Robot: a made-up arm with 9 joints. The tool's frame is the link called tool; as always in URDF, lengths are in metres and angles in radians.
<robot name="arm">
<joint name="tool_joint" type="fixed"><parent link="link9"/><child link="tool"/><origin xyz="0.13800 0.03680 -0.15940" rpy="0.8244 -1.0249 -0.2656"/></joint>
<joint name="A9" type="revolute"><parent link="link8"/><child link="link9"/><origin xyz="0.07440 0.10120 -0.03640"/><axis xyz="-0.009 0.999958 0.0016"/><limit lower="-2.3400" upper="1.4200"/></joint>
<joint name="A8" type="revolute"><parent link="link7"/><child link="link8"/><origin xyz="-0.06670 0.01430 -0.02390"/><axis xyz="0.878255 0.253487 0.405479"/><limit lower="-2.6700" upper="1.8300"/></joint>
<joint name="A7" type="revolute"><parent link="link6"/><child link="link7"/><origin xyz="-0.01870 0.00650 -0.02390"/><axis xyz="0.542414 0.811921 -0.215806"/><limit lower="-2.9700" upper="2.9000"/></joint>
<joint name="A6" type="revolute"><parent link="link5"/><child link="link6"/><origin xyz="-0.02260 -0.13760 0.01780"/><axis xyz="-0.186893 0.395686 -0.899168"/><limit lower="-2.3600" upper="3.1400"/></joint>
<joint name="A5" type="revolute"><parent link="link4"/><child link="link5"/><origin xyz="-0.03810 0.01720 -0.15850"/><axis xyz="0 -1 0"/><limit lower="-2.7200" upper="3.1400"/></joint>
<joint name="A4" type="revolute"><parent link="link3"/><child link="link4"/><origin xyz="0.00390 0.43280 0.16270"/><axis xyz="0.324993 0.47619 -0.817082"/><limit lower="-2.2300" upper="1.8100"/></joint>
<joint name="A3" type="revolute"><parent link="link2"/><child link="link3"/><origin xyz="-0.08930 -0.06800 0.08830"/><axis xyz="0 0 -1"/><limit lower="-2.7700" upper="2.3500"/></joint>
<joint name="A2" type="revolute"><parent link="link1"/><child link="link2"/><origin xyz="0.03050 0.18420 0.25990"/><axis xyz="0 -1 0"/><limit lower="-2.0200" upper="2.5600"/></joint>
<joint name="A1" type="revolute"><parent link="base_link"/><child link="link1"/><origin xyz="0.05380 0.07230 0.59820"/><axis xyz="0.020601 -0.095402 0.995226"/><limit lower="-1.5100" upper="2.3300"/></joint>
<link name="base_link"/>
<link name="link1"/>
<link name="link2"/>
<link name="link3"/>
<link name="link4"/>
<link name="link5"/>
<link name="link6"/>
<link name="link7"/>
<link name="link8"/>
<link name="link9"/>
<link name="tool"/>
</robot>
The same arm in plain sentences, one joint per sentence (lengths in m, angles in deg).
The arm has nine revolute joints in a row. What follows holds with every joint at zero, and every direction is one of the base frame's. Joint 1 lies 0.0538 m along +x and 0.0723 m along +y and 0.5982 m along +z from the base frame's origin and turns about the direction (0.020601, -0.095402, 0.995226), from -86.52 to 133.5 deg. Joint 2 lies 0.0305 m along +x and 0.1842 m along +y and 0.2599 m along +z from joint 1 and turns about -y, from -115.74 to 146.68 deg. Joint 3 lies 0.0893 m along -x and 0.068 m along -y and 0.0883 m along +z from joint 2 and turns about -z, from -158.71 to 134.65 deg. Joint 4 lies 0.0039 m along +x and 0.4328 m along +y and 0.1627 m along +z from joint 3 and turns about the direction (0.324993, 0.47619, -0.817082), from -127.77 to 103.71 deg. Joint 5 lies 0.0381 m along -x and 0.0172 m along +y and 0.1585 m along -z from joint 4 and turns about -y, from -155.84 to 179.91 deg. Joint 6 lies 0.0226 m along -x and 0.1376 m along -y and 0.0178 m along +z from joint 5 and turns about the direction (-0.186893, 0.395686, -0.899168), from -135.22 to 179.91 deg. Joint 7 lies 0.0187 m along -x and 0.0065 m along +y and 0.0239 m along -z from joint 6 and turns about the direction (0.542414, 0.811921, -0.215806), from -170.17 to 166.16 deg. Joint 8 lies 0.0667 m along -x and 0.0143 m along +y and 0.0239 m along -z from joint 7 and turns about the direction (0.878255, 0.253487, 0.405479), from -152.98 to 104.85 deg. Joint 9 lies 0.0744 m along +x and 0.1012 m along +y and 0.0364 m along -z from joint 8 and turns about the direction (-0.009, 0.999958, 0.0016), from -134.07 to 81.36 deg. The tool frame, which is the frame that the pose is given for, lies 0.138 m along +x and 0.0368 m along +y and 0.1594 m along -z from joint 9; its axes are the base frame's turned by roll 47.23, pitch -58.72 and yaw -15.22 deg (as in URDF: about the fixed x, then y, then z).
